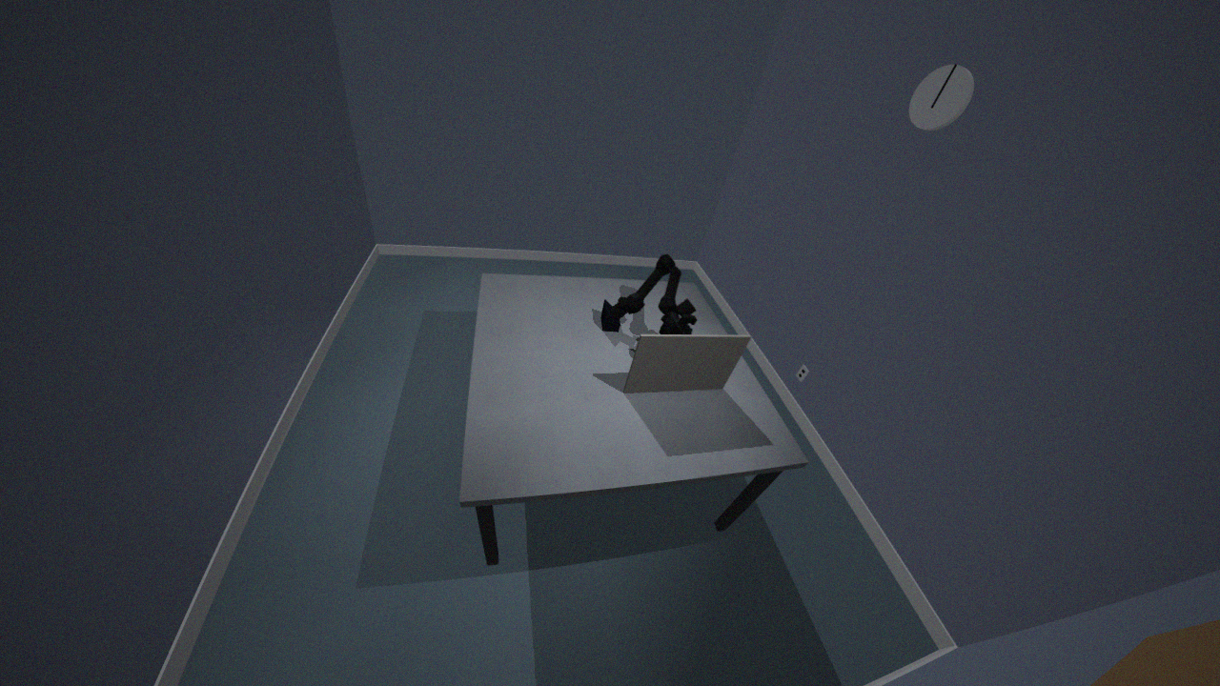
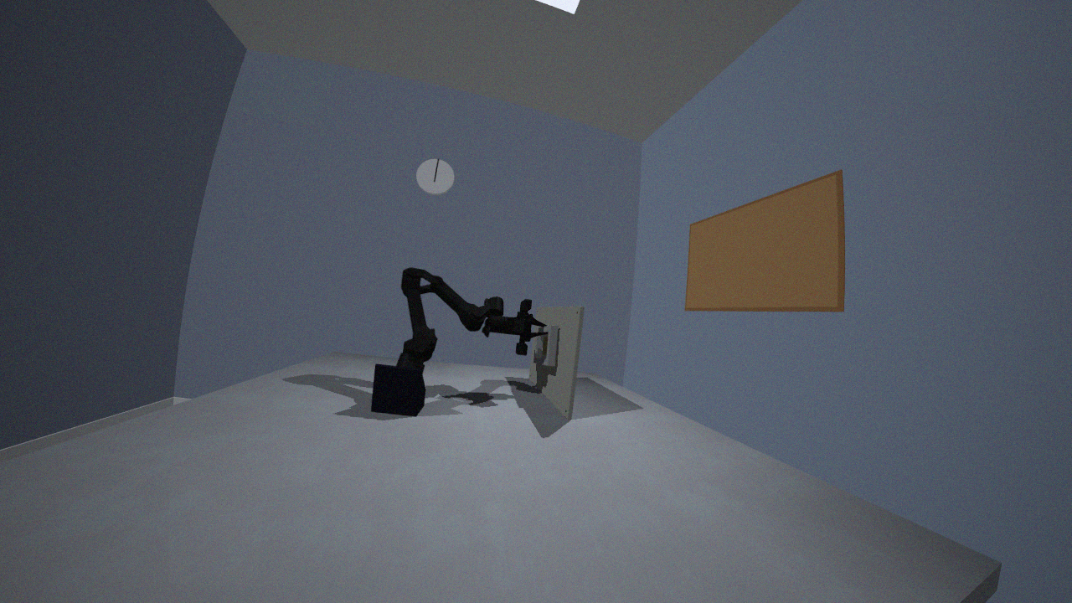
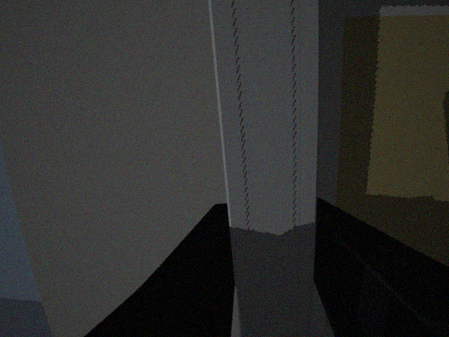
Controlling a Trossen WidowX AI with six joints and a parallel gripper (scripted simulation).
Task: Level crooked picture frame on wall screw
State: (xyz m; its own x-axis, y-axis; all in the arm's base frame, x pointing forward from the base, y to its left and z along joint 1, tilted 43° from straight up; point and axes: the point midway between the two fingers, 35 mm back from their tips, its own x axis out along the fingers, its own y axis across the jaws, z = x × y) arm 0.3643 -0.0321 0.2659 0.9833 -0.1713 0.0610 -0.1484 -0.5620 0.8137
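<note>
Now: gripper tip 5 cm above the picture frame. Also, from my gripper tip: wall panel: 2 cm ahead, 1 cm to the left, 7 cm below.
</note>
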